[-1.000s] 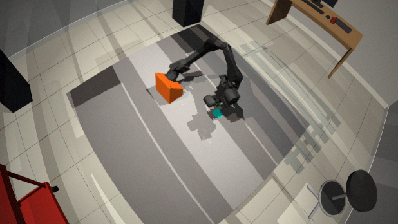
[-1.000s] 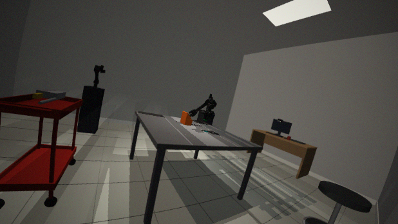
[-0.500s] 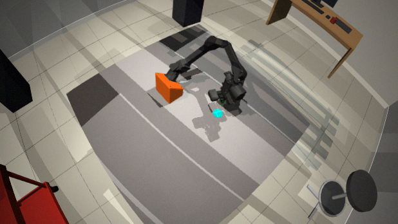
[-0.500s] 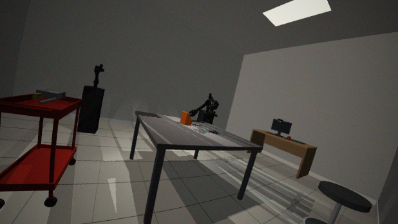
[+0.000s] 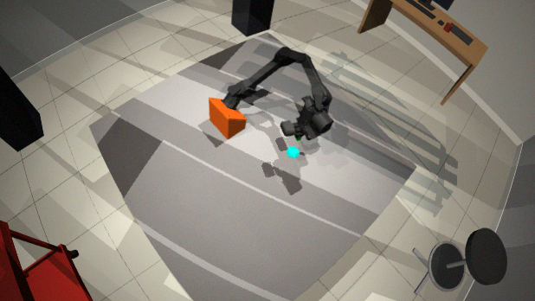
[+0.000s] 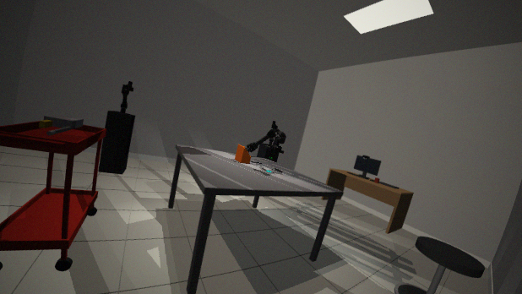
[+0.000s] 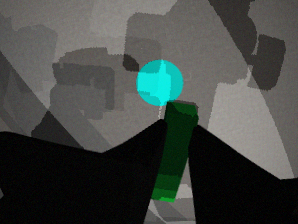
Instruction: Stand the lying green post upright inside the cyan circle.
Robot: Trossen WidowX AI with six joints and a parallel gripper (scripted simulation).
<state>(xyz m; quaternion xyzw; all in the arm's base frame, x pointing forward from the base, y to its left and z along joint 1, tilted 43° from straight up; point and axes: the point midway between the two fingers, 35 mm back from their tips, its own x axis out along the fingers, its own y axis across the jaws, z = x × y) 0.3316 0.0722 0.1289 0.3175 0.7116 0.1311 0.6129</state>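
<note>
My gripper tip is 140 mm above the cyan circle and 10 mm to the right of it. The rest, counted from my gripper tip: green post: 20 mm behind, 10 mm to the left.
</note>
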